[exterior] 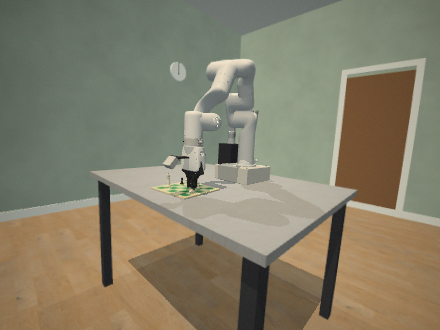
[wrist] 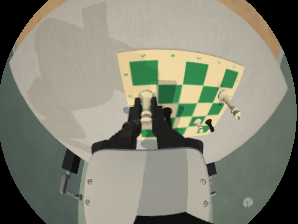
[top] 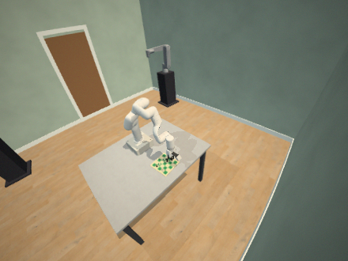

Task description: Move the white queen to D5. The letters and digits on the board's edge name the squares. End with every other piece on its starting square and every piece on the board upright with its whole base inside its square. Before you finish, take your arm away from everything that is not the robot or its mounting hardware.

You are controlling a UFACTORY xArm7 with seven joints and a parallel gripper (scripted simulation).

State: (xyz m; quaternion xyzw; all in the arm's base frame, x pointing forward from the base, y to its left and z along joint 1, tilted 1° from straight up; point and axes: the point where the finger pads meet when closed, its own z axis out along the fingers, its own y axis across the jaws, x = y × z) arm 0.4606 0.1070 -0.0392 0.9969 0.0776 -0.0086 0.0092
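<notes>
Right now my hand is 1 cm above the white chess piece. Round my hand: chessboard: 8 cm to the right, 5 cm below, 3 cm behind; black piece: 16 cm to the right, 6 cm behind, 3 cm below.
</notes>
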